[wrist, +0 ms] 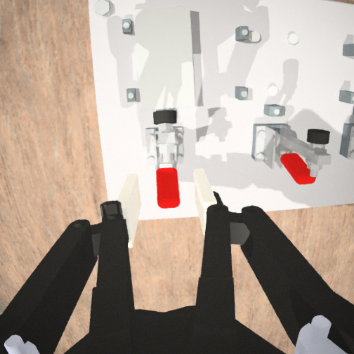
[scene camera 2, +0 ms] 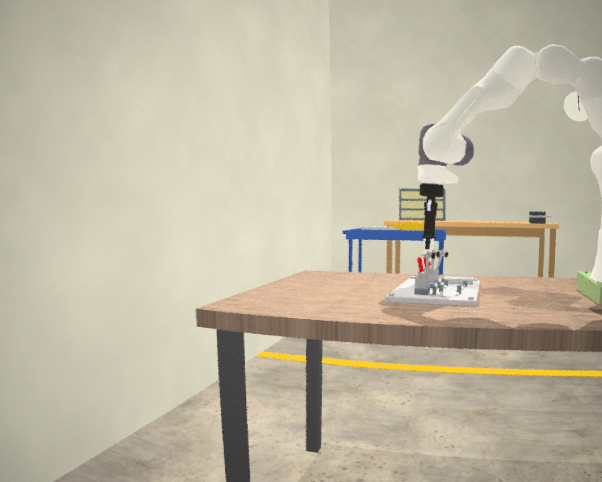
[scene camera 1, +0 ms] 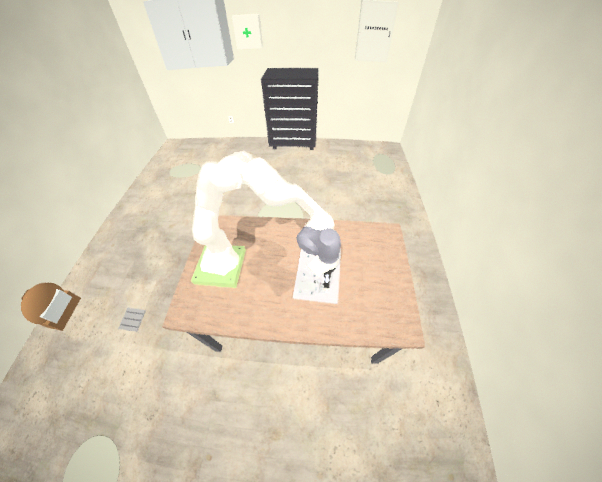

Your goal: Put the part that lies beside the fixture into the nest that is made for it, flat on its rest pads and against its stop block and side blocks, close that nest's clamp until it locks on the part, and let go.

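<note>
My gripper [scene camera 2: 427,246] [wrist: 166,186] is partly open; its pale fingertips stand on either side of the red handle [wrist: 168,181] of the left clamp [wrist: 165,142], with gaps on both sides. In the wrist view the part, a pale grey-green block [wrist: 167,60], lies on the white fixture plate [scene camera 1: 314,297] [scene camera 2: 432,301] [wrist: 119,162], beside two small side blocks [wrist: 127,26] [wrist: 131,95] on its left. The clamp's black pad [wrist: 165,117] is at the part's near end; whether it presses on the part I cannot tell. The rest pads and stop block cannot be made out under the part.
A second clamp with a red handle [wrist: 298,169] and black pad [wrist: 318,136] stands to the right, its arm angled. Several small blocks and pins stand on the plate's right. The wooden table [scene camera 1: 371,316] [scene camera 2: 281,301] carries the plate and the arm's green base [scene camera 1: 213,282].
</note>
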